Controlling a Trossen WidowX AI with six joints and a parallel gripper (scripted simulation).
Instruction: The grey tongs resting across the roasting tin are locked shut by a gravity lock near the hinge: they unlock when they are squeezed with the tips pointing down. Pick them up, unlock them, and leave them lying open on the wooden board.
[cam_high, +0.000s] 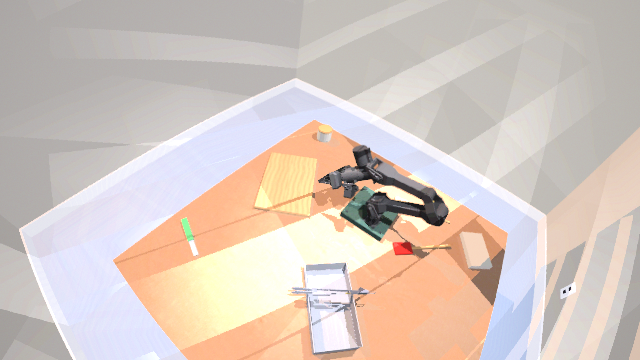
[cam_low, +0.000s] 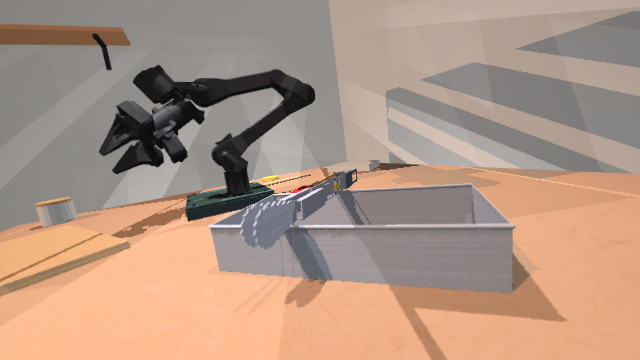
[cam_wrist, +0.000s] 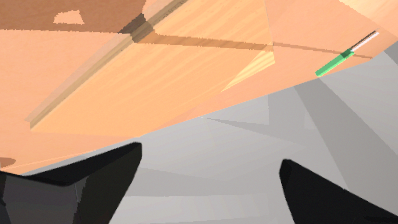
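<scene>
My gripper tip is 380 mm to the right of the roasting tin, 290 mm short of it and 120 mm above it. The rest, counted from my gripper tip: jar 340 mm behind, 330 mm to the right, 120 mm below; then red spatula 450 mm to the left, 180 mm behind, 140 mm below; then yellow object 490 mm behind, 330 mm to the left, 140 mm below.
</scene>
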